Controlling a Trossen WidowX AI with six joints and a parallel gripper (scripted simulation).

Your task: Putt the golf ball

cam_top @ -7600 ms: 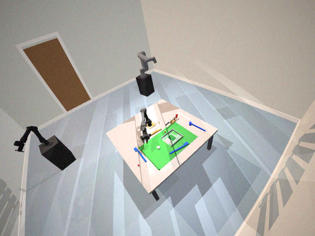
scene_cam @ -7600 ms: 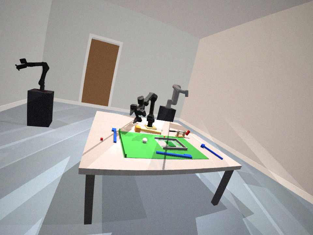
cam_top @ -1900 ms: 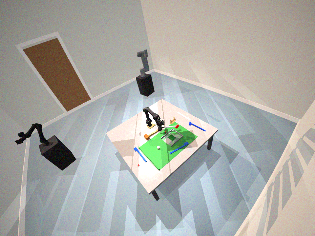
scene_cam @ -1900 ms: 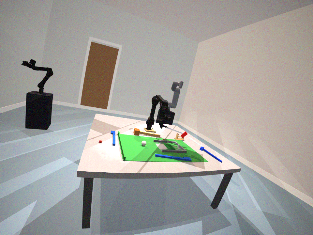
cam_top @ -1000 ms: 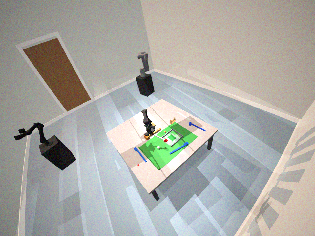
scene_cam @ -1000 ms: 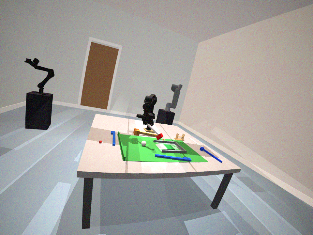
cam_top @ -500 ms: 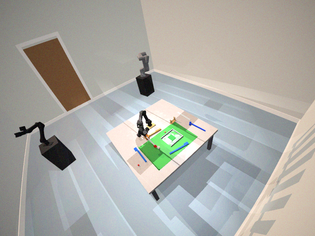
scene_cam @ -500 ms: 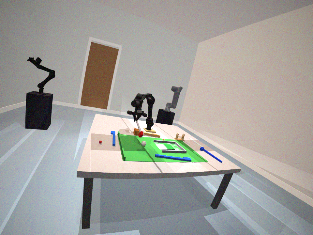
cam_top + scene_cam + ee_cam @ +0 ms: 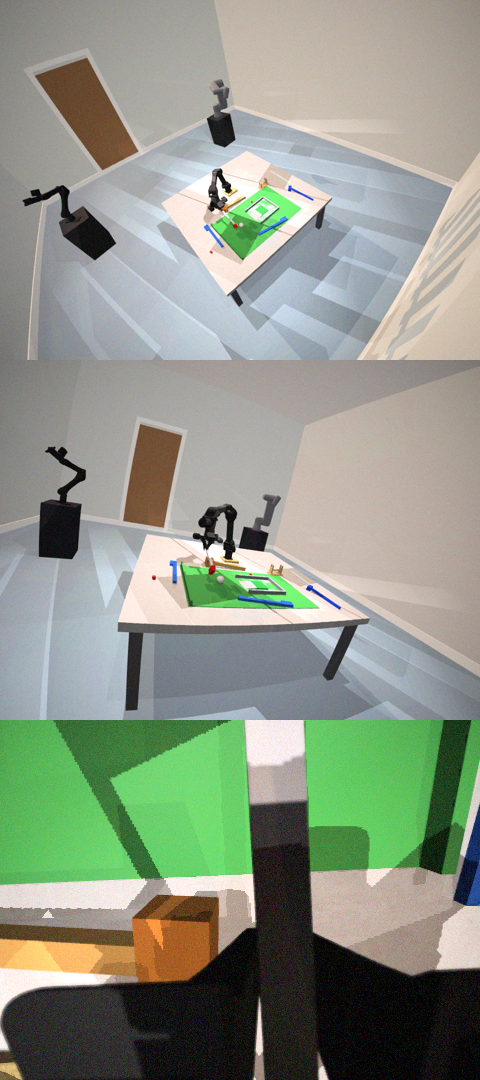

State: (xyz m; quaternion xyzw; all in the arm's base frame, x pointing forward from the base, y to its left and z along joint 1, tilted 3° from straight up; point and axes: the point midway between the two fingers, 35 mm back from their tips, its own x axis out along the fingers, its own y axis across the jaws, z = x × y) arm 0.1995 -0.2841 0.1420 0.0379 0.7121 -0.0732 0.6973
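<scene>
My gripper tip is 12 cm short of the red putter and 1 cm to the left of it. Round my gripper tip: wooden stand (57 cm to the left, 8 cm below, 8 cm ahead); then white golf ball (23 cm ahead, 9 cm below, 3 cm to the left); then green mat (27 cm ahead, 18 cm to the left, 11 cm below).
</scene>
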